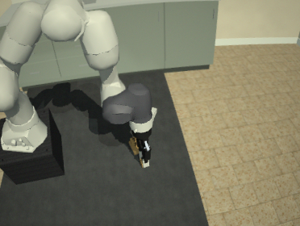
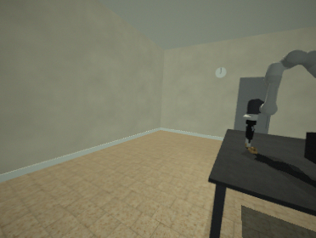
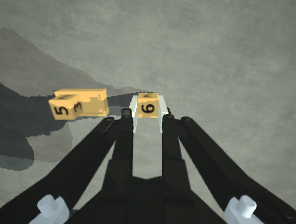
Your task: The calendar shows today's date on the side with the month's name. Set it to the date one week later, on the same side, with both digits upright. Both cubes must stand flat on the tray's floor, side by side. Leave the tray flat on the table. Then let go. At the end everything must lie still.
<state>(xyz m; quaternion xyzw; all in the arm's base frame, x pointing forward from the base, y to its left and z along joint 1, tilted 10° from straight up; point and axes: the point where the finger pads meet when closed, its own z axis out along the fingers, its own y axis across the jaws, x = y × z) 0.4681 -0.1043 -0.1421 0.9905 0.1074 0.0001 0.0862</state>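
Right now my hand is 3 cm above the orange calendar cube. Round my hand: orange calendar tray 3 cm behind, 11 cm to the left, 4 cm below.
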